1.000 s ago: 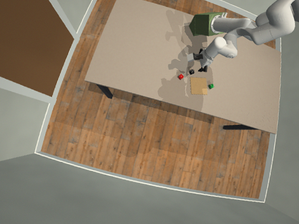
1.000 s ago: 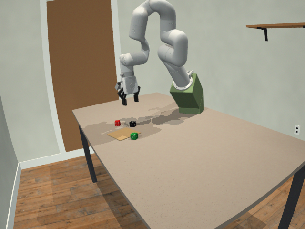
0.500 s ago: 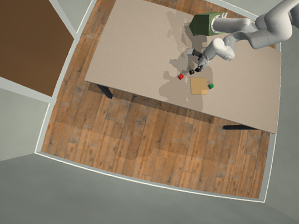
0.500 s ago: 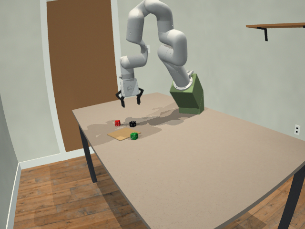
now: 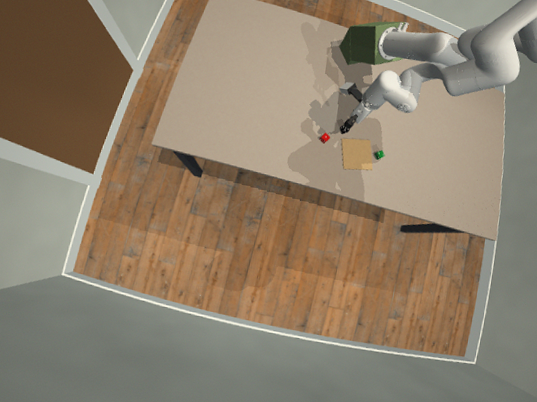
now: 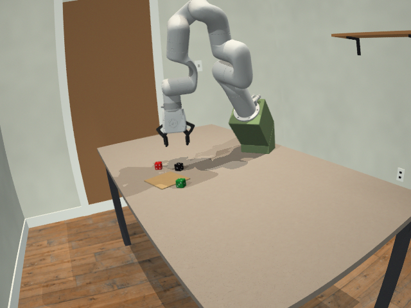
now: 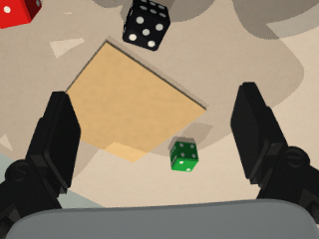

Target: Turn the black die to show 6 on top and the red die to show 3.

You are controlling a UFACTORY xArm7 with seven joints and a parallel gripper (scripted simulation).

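My gripper is now 110 mm above the black die. Also, from my hand: tan mat: 120 mm below, 90 mm to the left, 90 mm ahead; red die: 110 mm below, 80 mm ahead, 70 mm to the right; green die: 190 mm to the left, 110 mm below, 50 mm ahead.
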